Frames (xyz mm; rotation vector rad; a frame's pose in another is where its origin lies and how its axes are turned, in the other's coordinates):
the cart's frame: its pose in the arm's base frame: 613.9 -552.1 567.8 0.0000 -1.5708 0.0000
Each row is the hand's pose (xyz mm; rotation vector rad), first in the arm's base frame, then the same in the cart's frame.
Working: the arm's base frame: its pose in the cart's frame: -567.8 552.1 613.9 0.0000 1.5708 0.0000

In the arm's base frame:
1: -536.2 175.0 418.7 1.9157 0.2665 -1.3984
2: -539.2 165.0 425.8 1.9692 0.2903 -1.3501
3: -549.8 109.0 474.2 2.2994 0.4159 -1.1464
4: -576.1 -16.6 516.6 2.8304 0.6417 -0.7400
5: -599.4 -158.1 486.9 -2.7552 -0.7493 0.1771
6: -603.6 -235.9 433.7 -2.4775 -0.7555 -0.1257
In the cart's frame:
1: -149.1 727.1 1150.1 0.4010 0.9401 -2.5691
2: -142.0 717.1 1153.1 0.4812 0.9469 -2.5799
3: -93.6 661.1 1163.7 0.9035 0.8891 -2.7001
4: -51.2 535.5 1190.0 -1.4555 -0.5999 2.4860
5: -80.9 394.0 1213.3 -1.6898 -0.2261 1.9219
6: -134.1 316.2 1217.5 -1.7369 -0.0174 1.5692

